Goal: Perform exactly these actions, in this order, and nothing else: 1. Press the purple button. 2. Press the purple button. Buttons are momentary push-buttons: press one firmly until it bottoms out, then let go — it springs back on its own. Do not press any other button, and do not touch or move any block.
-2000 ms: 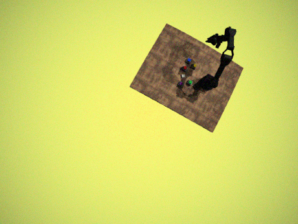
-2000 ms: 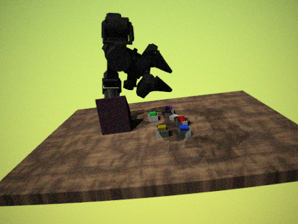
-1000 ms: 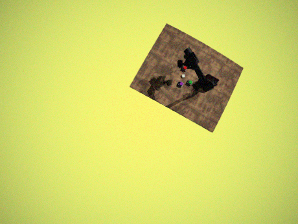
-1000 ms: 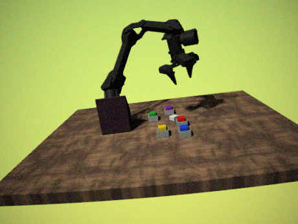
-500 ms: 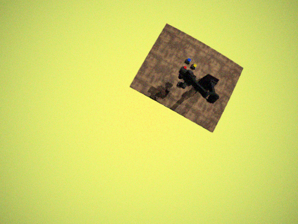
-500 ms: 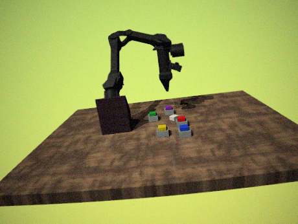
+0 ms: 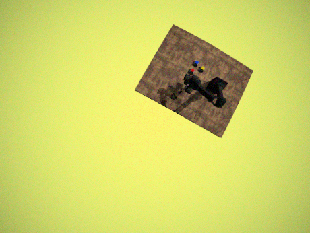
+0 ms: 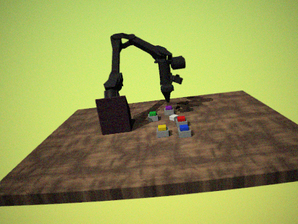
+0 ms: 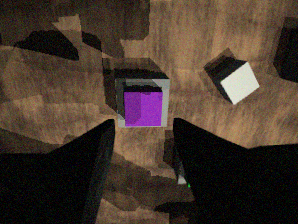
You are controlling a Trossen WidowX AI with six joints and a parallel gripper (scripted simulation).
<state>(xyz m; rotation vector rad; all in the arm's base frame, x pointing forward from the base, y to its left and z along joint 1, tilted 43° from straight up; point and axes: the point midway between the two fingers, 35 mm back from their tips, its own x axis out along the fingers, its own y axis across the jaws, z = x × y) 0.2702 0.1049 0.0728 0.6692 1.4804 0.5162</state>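
The purple button is 30 mm below my gripper tip. From my gripper tip the other things lie so: red button 30 mm ahead, 190 mm to the right, 30 mm below; white block 10 mm ahead, 100 mm to the right, 60 mm below; green button 90 mm behind, 60 mm to the right, 30 mm below.
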